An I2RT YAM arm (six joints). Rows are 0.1 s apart.
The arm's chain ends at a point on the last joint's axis. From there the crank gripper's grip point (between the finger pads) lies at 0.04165 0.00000 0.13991 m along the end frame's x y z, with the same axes.
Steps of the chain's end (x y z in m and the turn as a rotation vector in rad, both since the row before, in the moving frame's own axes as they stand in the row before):
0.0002 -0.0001 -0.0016 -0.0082 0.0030 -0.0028
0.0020 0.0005 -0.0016 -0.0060 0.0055 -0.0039
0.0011 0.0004 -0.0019 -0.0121 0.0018 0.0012
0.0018 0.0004 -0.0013 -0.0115 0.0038 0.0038
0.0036 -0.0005 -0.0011 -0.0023 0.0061 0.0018
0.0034 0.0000 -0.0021 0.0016 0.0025 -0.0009
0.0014 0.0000 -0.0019 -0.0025 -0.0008 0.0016
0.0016 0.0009 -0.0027 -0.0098 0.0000 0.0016
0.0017 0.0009 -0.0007 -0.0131 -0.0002 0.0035
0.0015 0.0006 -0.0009 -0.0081 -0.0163 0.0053
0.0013 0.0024 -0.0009 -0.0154 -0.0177 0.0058
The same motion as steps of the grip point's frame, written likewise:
0.0006 0.0009 -0.0017 -0.0082 0.0030 -0.0028
0.0028 0.0012 -0.0018 -0.0060 0.0055 -0.0039
0.0014 0.0021 -0.0020 -0.0121 0.0018 0.0012
0.0023 0.0022 -0.0015 -0.0115 0.0038 0.0038
0.0045 -0.0001 -0.0014 -0.0023 0.0061 0.0018
0.0037 -0.0003 -0.0022 0.0016 0.0025 -0.0009
0.0013 0.0004 -0.0019 -0.0025 -0.0008 0.0016
0.0016 0.0023 -0.0027 -0.0098 0.0000 0.0016
0.0017 0.0029 -0.0007 -0.0131 -0.0002 0.0035
-0.0008 0.0020 -0.0002 -0.0081 -0.0163 0.0053
-0.0012 0.0048 -0.0002 -0.0154 -0.0177 0.0058

